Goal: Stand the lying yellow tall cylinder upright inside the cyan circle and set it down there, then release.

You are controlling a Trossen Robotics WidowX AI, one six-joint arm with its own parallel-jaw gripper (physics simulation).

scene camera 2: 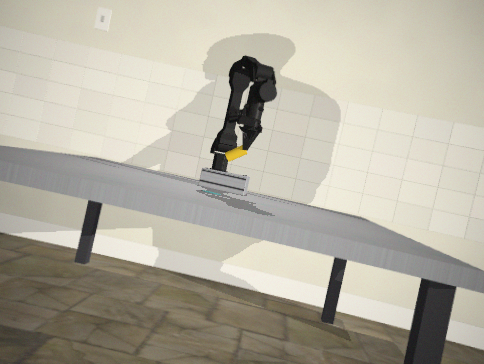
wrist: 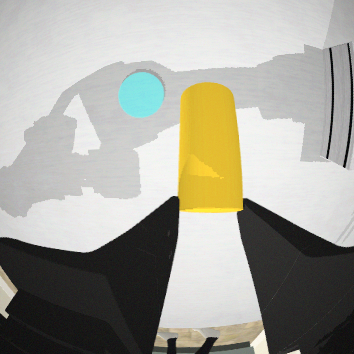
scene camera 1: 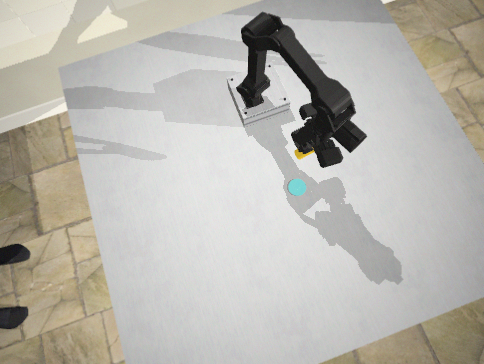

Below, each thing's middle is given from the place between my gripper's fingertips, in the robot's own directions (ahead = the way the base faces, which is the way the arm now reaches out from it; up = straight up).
My gripper is now 150 mm above the cyan circle [wrist: 140, 94], 70 mm to the left of it and 60 mm short of it. Also, from my hand: yellow tall cylinder [wrist: 209, 164] 30 mm to the right, 20 mm below.
